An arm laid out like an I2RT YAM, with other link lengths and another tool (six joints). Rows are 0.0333 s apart.
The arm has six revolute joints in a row. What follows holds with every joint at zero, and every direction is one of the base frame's. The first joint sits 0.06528 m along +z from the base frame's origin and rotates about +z. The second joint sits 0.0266 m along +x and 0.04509 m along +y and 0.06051 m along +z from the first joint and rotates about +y. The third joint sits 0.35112 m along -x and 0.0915 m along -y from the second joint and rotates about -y. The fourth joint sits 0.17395 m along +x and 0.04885 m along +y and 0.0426 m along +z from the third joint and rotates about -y. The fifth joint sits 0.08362 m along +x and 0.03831 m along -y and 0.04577 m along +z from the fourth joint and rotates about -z. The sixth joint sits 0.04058 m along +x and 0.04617 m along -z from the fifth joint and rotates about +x. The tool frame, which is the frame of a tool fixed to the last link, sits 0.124 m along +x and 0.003 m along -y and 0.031 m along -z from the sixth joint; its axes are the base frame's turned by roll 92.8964, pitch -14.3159 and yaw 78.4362 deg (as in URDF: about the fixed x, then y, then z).
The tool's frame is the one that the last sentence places.
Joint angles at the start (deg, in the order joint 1, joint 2, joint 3, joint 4, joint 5, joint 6):
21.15, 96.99, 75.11, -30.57, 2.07, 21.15
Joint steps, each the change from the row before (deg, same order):
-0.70, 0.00, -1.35, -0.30, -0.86, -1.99
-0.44, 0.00, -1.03, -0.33, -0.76, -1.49
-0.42, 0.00, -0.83, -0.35, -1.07, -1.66
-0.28, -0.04, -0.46, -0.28, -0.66, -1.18
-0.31, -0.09, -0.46, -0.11, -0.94, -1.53
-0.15, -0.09, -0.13, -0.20, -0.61, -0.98
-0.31, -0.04, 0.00, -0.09, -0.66, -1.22
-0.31, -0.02, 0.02, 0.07, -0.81, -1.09
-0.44, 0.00, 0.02, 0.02, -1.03, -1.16
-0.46, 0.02, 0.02, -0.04, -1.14, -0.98
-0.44, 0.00, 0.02, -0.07, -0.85, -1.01
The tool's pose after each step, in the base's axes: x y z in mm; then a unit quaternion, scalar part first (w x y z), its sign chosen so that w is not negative. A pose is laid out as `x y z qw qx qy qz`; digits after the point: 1 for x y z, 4 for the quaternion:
354.8 98.1 225.7 0.1611 0.7728 0.5746 0.2158
349.5 94.7 219.7 0.1574 0.7679 0.5858 0.2058
344.4 92.4 214.8 0.1519 0.7612 0.5984 0.1983
341.2 90.8 212.2 0.1490 0.7563 0.6068 0.1940
338.4 89.8 210.3 0.1454 0.7488 0.6174 0.1924
336.7 89.5 209.9 0.1432 0.7436 0.6242 0.1921
336.3 88.7 210.0 0.1421 0.7375 0.6312 0.1933
336.4 88.6 210.4 0.1400 0.7317 0.6375 0.1964
336.4 88.2 210.7 0.1366 0.7259 0.6438 0.1997
336.1 88.0 210.9 0.1316 0.7211 0.6493 0.2028
335.9 87.2 211.1 0.1289 0.7164 0.6543 0.2050

